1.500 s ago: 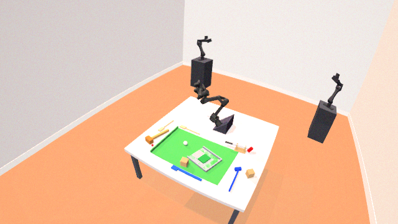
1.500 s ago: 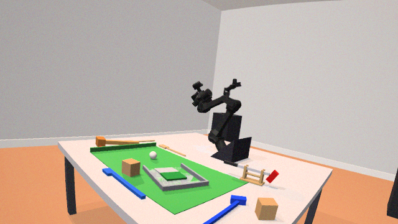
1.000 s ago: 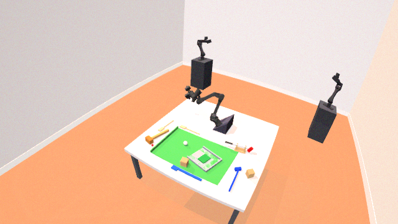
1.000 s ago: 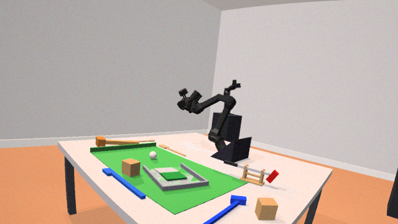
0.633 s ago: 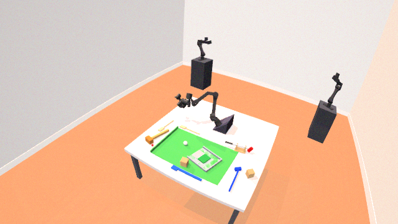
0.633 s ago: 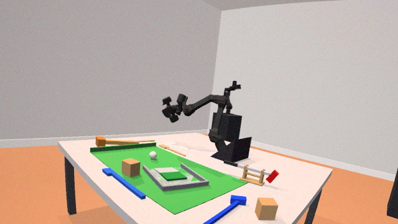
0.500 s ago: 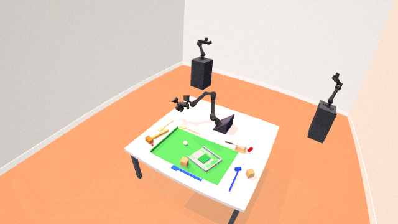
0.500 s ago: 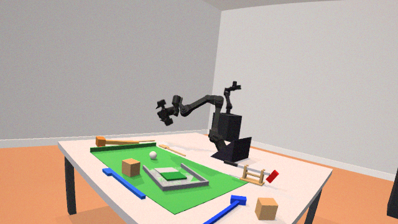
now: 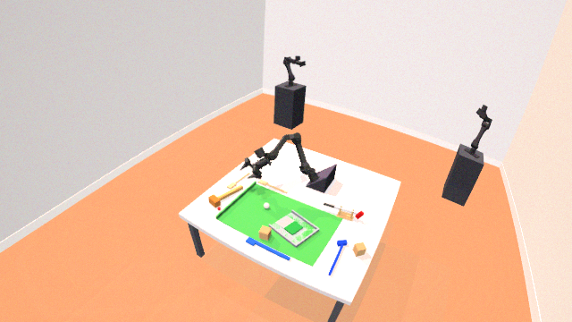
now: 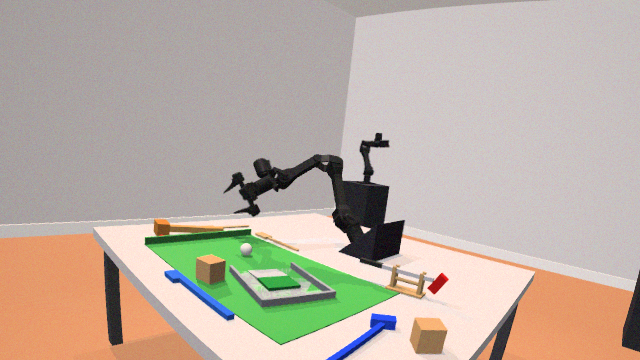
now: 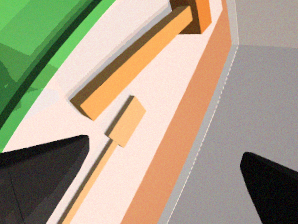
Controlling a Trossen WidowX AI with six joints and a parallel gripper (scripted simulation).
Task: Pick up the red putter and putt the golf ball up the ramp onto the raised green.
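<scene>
The white golf ball lies 270 mm to the left of my gripper tip, 110 mm below it and 70 mm ahead of it. Round my gripper tip: red putter 740 mm to the left, 190 mm behind, 70 mm below; grey frame 550 mm to the left, 130 mm below, 120 mm ahead; wooden rack 760 mm to the left, 190 mm behind, 100 mm below.
</scene>
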